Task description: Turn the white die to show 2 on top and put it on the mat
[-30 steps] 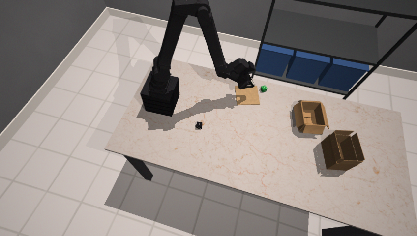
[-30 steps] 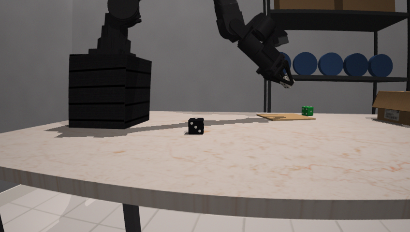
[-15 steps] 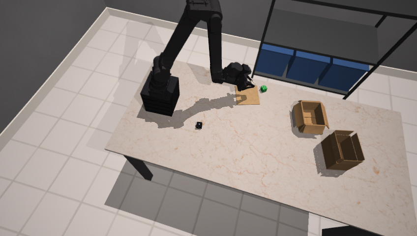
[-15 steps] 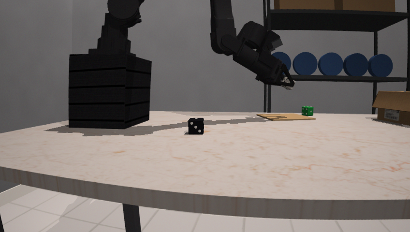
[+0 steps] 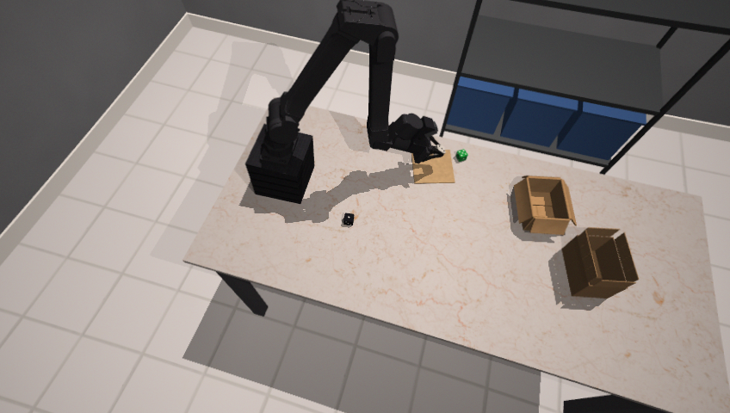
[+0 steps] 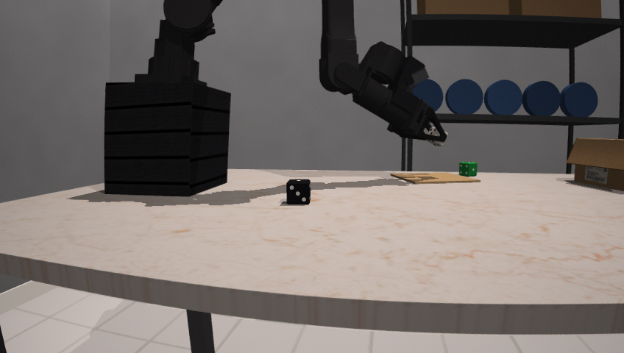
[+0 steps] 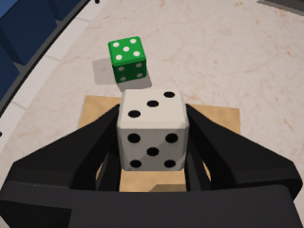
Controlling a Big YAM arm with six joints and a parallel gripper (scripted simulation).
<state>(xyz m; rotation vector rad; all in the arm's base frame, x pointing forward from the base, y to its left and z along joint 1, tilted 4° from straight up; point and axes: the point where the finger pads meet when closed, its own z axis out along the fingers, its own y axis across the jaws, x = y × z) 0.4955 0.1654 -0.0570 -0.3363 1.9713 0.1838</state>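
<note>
Right now the mat is 80 mm below my hand, 10 mm to the right of it and 10 mm behind it. From my hand the other things lie so: black die: 280 mm to the right, 250 mm behind, 70 mm below; then green die: 80 mm ahead, 70 mm below, 50 mm to the left.
</note>
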